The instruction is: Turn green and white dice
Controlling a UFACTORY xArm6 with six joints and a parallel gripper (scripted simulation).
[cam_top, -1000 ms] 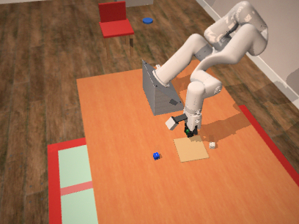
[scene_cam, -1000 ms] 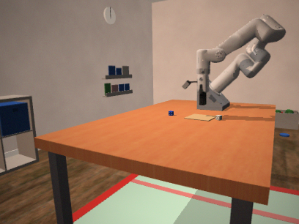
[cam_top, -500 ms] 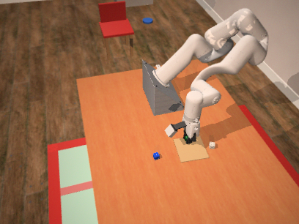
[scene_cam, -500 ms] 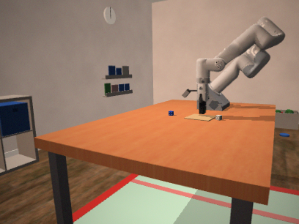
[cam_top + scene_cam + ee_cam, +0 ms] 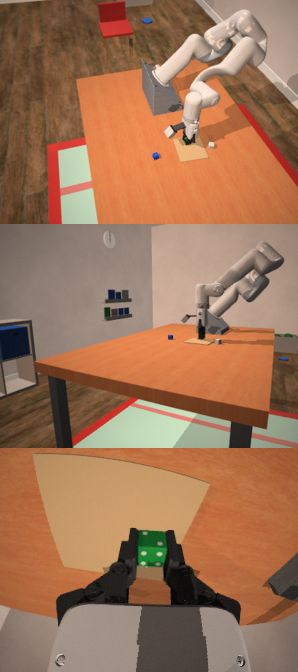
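Right now the green die is 1 cm below my hand. Also, from my hand: tan mat 4 cm ahead, 3 cm below; blue die 2 cm ahead, 18 cm to the right, 2 cm below; white die 7 cm ahead, 10 cm to the left, 2 cm below.
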